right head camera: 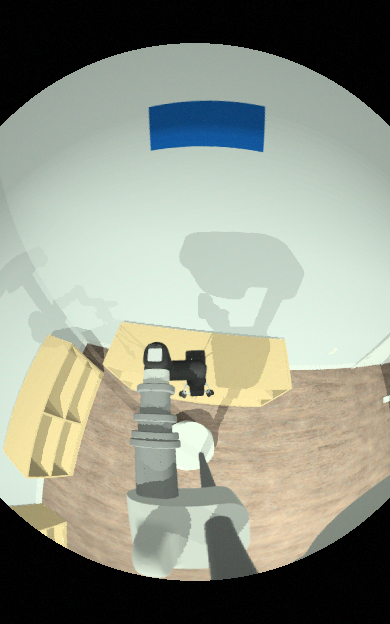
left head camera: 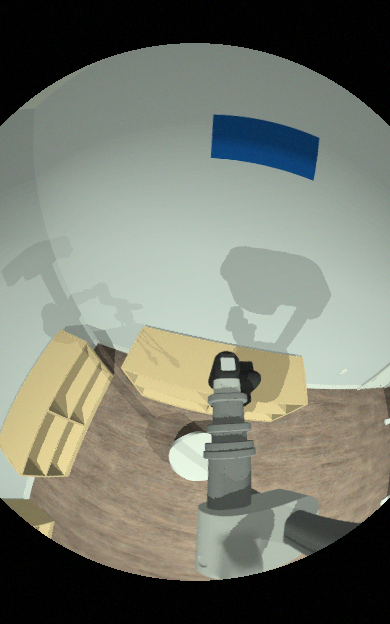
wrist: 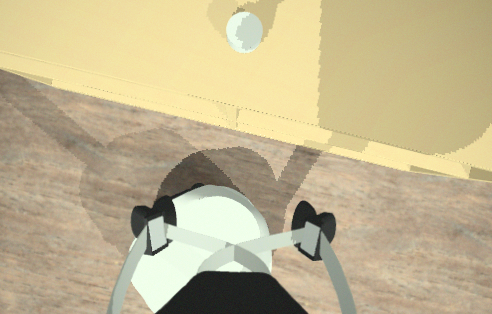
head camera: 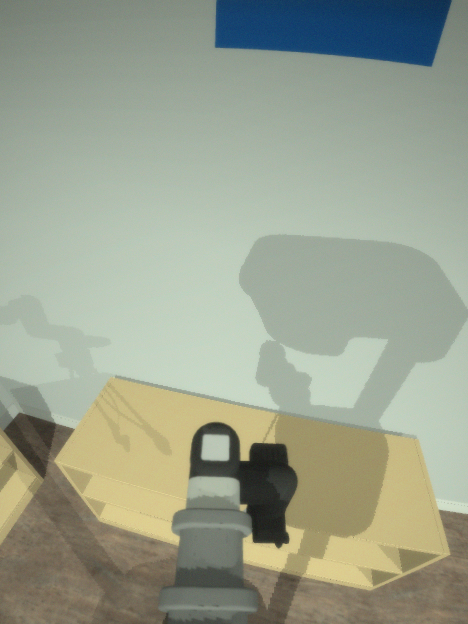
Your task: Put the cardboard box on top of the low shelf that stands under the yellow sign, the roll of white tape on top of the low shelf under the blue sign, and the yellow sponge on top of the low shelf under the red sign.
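Where they show: gripper, fingertip midpoint: [wrist: 234,217] [head camera: 252,540]; robot's base, link origin: [right head camera: 187,444] [left head camera: 195,454].
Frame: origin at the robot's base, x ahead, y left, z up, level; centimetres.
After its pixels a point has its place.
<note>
The roll of white tape [wrist: 244,32] {z 60.6, x 48.4, y -9.4 cm} stands on top of the low shelf [head camera: 151,428] {z 58.2, x 64.9, y 23.0 cm} [left head camera: 170,350] {z 58.2, x 67.1, y 21.2 cm} [right head camera: 275,360] {z 58.2, x 47.1, y -61.7 cm} [wrist: 125,40] {z 58.2, x 47.6, y 7.7 cm} under the blue sign [head camera: 327,30] {z 165.6, x 78.1, y -16.3 cm} [left head camera: 265,145] {z 170.6, x 78.3, y -15.5 cm} [right head camera: 207,126] {z 170.3, x 78.1, y -16.5 cm}. It shows as a pale disc near the top of the wrist view, and the arm and wrist hide it in the head views. My gripper [right head camera: 196,393] {z 79.0, x 27.0, y -8.8 cm} [wrist: 234,217] {z 79.0, x 27.0, y -8.8 cm} is open and empty, apart from the tape, above the shelf's front edge. In the head camera view its fingers are mostly hidden. The cardboard box, the yellow sponge, and the yellow and red signs do not show.
A second low shelf [left head camera: 30,400] {z 58.2, x 8.2, y 118.1 cm} [right head camera: 30,400] {z 58.2, x 13.0, y 115.3 cm} stands at the left, at an angle. Part of another shelf [left head camera: 25,510] [right head camera: 37,515] shows at the lower left. A white round-topped object [left head camera: 190,457] {z 18.7, x -0.9, y 4.7 cm} [right head camera: 194,445] {z 18.7, x -0.1, y -5.9 cm} [wrist: 220,215] {z 18.6, x 14.0, y -5.0 cm} is below the arm, in front of the blue-sign shelf.
</note>
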